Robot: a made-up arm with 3 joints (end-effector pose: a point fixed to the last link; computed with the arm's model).
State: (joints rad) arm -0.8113 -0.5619 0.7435
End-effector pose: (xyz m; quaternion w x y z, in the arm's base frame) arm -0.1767 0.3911 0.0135 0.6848 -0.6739 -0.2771 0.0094
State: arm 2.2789 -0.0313 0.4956
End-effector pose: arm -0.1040 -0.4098 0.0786 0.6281 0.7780 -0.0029 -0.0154
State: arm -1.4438 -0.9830 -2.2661
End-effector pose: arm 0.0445 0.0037 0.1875 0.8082 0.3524 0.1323 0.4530
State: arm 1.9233 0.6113 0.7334
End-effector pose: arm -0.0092 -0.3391 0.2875 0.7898 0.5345 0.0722 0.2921
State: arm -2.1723 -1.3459 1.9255
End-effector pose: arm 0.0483 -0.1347 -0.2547 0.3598 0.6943 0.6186 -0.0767
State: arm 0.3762 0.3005 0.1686
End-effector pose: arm -0.0289 0.0511 0.4641 0.9834 0.1024 0.1442 0.0403
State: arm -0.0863 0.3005 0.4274
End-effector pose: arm -0.0371 0.2783 0.3688 0.9563 -0.2512 0.1475 0.0254
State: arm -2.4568 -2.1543 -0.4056
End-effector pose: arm -0.2795 -0.0417 0.0666 0.2457 -0.4051 -0.1225 0.8720
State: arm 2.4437 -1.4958 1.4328
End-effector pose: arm -0.0731 -0.3598 0.2391 0.6414 0.3550 0.2443 -0.6347
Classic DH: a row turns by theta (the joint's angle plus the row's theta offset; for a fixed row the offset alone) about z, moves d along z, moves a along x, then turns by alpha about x. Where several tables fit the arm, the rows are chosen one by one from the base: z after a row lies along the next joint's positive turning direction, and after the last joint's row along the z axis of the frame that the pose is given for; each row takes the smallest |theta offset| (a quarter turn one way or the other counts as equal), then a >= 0, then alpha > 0; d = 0 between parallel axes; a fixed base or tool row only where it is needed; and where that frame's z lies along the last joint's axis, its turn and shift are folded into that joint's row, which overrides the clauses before.
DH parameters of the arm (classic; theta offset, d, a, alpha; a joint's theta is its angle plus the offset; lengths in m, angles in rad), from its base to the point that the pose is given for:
base (fixed): 1.5708 0.0776 0 1.5708
joint 1: 1.5708 -0.09 0.1167 1.5708
joint 2: 0 0.1141 -0.0224 1.5708
joint 3: 1.5708 0.0079 0.0317 1.5708
tool (fixed): -1.5708 0.2635 0 0

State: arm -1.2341 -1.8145 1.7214
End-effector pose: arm 0.0024 0.2463 -0.2280 0.0572 -0.6132 -0.7645 -0.1901
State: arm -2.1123 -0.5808 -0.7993
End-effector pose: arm -0.1976 0.2553 -0.0145 0.7590 -0.5848 -0.0329 0.2844
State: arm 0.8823 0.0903 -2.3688
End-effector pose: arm -0.1149 -0.0042 -0.0388 0.0547 -0.9975 -0.0332 0.0305
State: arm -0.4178 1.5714 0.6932
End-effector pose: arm 0.0700 0.3310 0.0669 0.6006 -0.3728 0.7006 0.0971
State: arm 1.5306 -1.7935 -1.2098
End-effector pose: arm -0.1861 -0.0916 -0.0400 0.1244 0.6116 -0.7713 -0.1248
